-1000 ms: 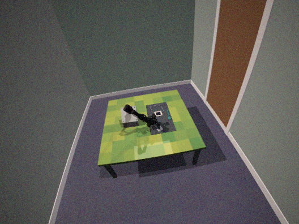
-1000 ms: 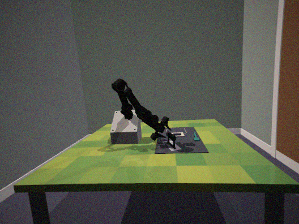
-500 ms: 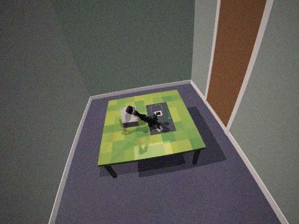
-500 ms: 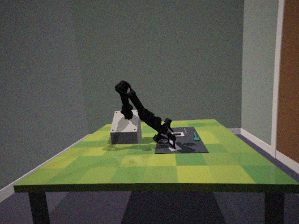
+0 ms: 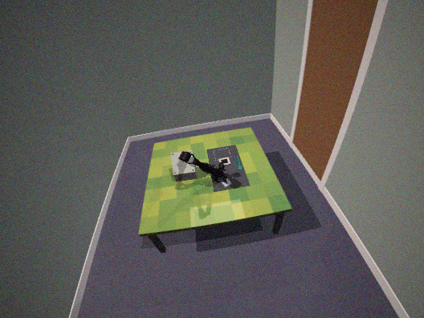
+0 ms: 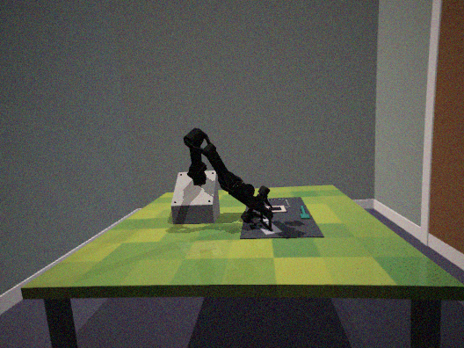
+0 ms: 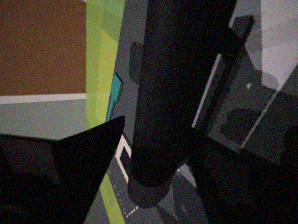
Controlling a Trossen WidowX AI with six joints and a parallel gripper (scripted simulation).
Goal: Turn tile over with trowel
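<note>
My gripper tip is 50 mm short of the dark mat, 150 mm to the right of it and 70 mm above it. The rest, counted from my gripper tip: cream tile 50 mm ahead, 210 mm to the left, 50 mm below; teal trowel 190 mm ahead, 120 mm to the left, 50 mm below.
</note>
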